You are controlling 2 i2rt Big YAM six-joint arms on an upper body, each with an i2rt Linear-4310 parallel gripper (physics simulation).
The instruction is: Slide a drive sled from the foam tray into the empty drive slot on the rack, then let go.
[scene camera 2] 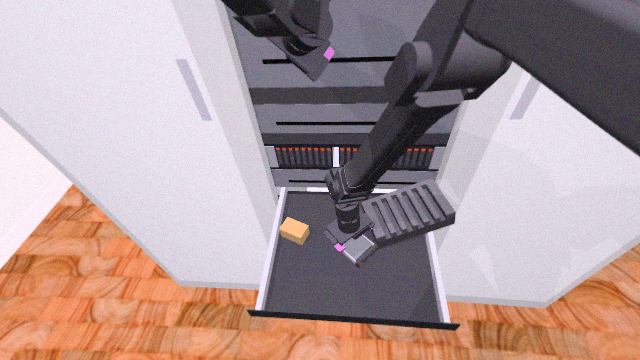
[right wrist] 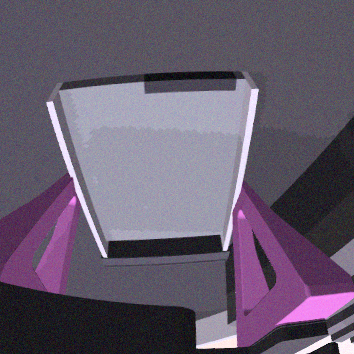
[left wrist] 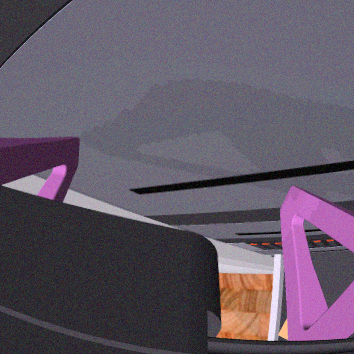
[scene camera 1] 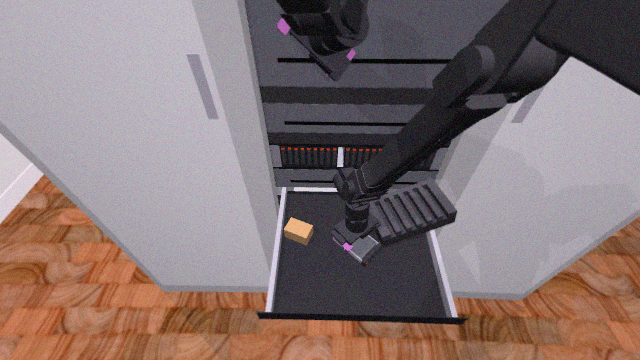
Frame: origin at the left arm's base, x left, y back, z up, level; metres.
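Where they show: left gripper, fingertip midpoint: (scene camera 2: 287,47) (left wrist: 185,174) (scene camera 1: 305,46); right gripper, fingertip midpoint: (scene camera 2: 351,242) (right wrist: 158,182) (scene camera 1: 355,242).
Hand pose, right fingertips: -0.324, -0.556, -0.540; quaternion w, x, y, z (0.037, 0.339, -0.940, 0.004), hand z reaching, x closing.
Observation:
After its pixels a point has its place, as x, y, z.
The drive sled (scene camera 1: 366,247) {-0.353, -0.538, -0.538} (scene camera 2: 359,247) {-0.347, -0.540, -0.538} (right wrist: 155,160) {-0.313, -0.566, -0.538}, a grey plate with pale side rails, lies turned in the open drawer. My right gripper (scene camera 1: 361,240) {-0.324, -0.556, -0.540} (scene camera 2: 355,240) {-0.324, -0.556, -0.540} (right wrist: 158,182) {-0.324, -0.556, -0.540} is shut on it, one finger against each rail near its lower end in the right wrist view. The foam tray (scene camera 1: 412,212) {-0.478, -0.611, -0.467} (scene camera 2: 410,212) {-0.482, -0.613, -0.467}, dark and slotted, sits askew across the drawer's right side. On the rack, a row of red-tipped drives (scene camera 1: 307,157) {-0.183, -0.727, -0.375} (scene camera 2: 304,157) {-0.189, -0.727, -0.374} is broken by a pale upright strip (scene camera 1: 340,157) {-0.279, -0.767, -0.412} (scene camera 2: 336,157) {-0.277, -0.766, -0.412}; my right arm hides part of the row. My left gripper (scene camera 1: 317,41) {-0.190, -0.719, -0.056} (left wrist: 185,174) {-0.190, -0.719, -0.056} is open and empty, high before the rack.
An orange block (scene camera 1: 299,230) {-0.165, -0.569, -0.506} (scene camera 2: 295,230) {-0.168, -0.568, -0.506} lies at the drawer's left. The drawer (scene camera 1: 362,318) {-0.328, -0.348, -0.530} (scene camera 2: 352,320) {-0.330, -0.348, -0.534} has pale side walls and a dark front edge. Pale cabinets (scene camera 1: 125,150) {0.301, -0.708, -0.342} (scene camera 1: 540,200) {-0.893, -0.707, -0.525} stand on both sides. My right arm crosses in front of the rack.

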